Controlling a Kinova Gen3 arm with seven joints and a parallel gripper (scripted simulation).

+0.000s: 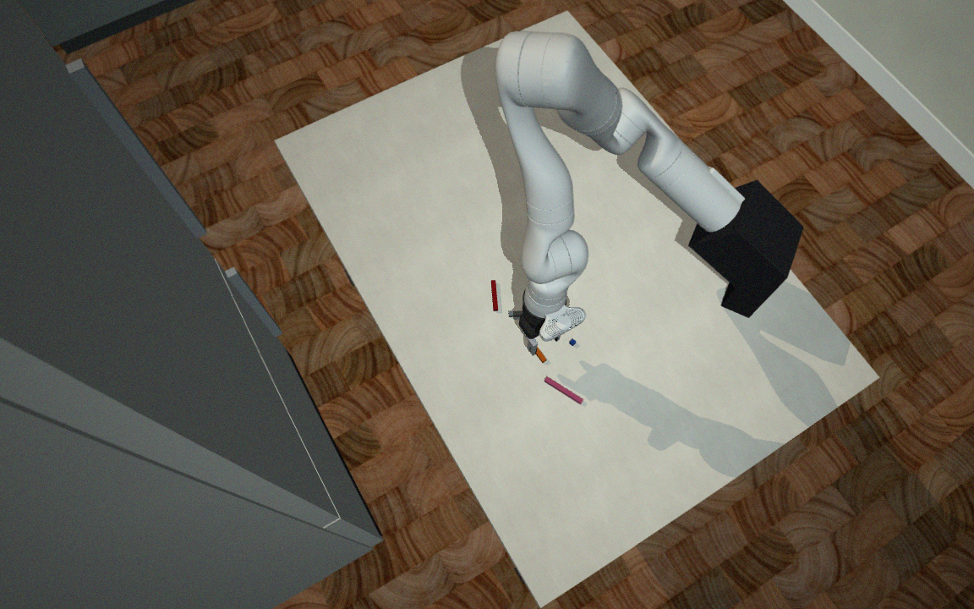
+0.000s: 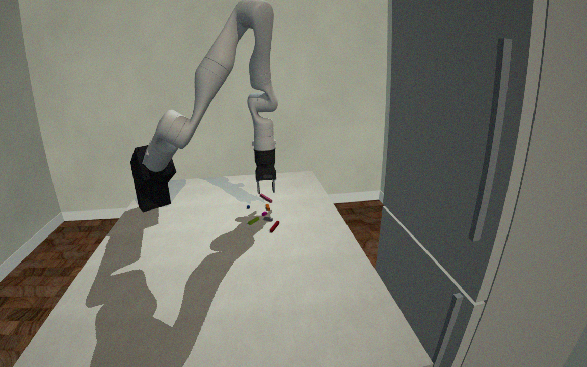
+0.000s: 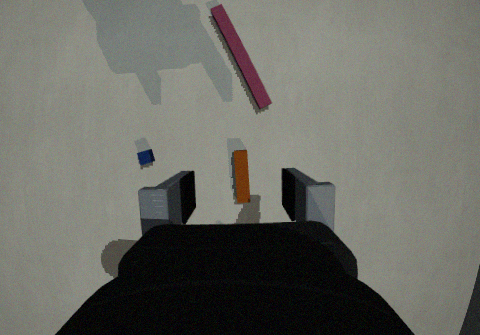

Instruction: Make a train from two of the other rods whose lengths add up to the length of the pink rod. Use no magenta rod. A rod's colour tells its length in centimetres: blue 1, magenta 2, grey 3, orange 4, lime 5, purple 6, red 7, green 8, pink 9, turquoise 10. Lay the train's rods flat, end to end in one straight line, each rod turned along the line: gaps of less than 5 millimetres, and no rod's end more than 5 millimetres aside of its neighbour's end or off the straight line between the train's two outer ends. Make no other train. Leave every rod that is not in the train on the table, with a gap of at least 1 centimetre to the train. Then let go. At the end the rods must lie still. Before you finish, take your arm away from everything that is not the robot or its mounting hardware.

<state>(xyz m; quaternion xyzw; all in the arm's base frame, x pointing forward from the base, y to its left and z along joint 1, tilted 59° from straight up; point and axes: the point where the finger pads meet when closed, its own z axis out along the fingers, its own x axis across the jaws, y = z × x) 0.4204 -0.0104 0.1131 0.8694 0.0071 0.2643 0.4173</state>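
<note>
Now: hand 8 cm above the orange rod. The rest, counted from my hand: blue rod 7 cm behind, 3 cm to the left, 8 cm below; then pink rod 3 cm ahead, 9 cm to the left, 8 cm below; then magenta rod 3 cm behind, 5 cm to the right, 8 cm below.
</note>
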